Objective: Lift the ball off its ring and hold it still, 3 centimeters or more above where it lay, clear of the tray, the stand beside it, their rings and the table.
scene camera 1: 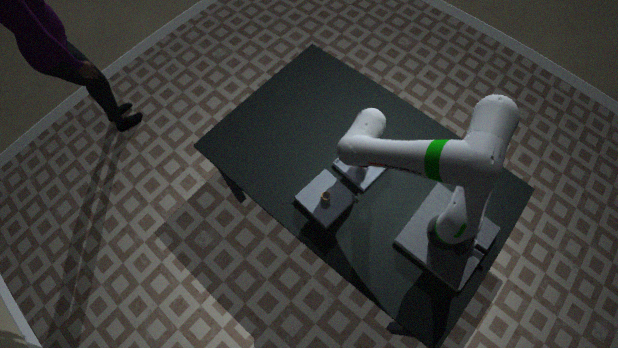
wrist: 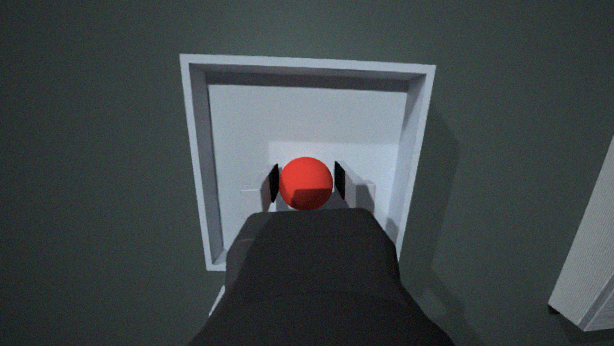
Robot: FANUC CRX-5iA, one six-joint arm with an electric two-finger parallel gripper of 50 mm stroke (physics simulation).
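Where they show: gripper, fingertip midpoint: (wrist: 306, 174); arm's base, origin of the base link: (scene camera 1: 444, 232).
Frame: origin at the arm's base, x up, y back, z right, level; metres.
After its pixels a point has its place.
Note:
A red ball (wrist: 305, 183) {z 0.087, x 0.007, y -0.457 m} is in the tray (wrist: 310, 61) {z 0.171, x -0.019, y -0.443 m} (scene camera 1: 361, 189) {z -0.029, x -0.034, y -0.391 m} in the wrist view. The ring under it is hidden. My gripper (wrist: 306, 174) {z 0.084, x -0.028, y -0.456 m} is open, with one dark finger pad on each side of the ball and a small gap showing at each side. In the scene view the arm hides the gripper and the ball, above the tray. The stand (scene camera 1: 312, 197) {z -0.192, x -0.011, y -0.538 m} is a grey block beside the tray, with a small orange-brown ring (scene camera 1: 325, 202) {z -0.178, x -0.012, y -0.480 m} on top.
The dark table (scene camera 1: 280, 115) {z 0.078, x -0.047, y -0.935 m} carries the tray, the stand and the robot's base plate (scene camera 1: 417, 227) {z -0.048, x -0.003, y -0.104 m}. Part of a light block (wrist: 587, 260) {z -0.060, x -0.031, y -0.147 m} shows at the right edge of the wrist view. A person (scene camera 1: 65, 55) stands on the floor at the upper left, away from the table.

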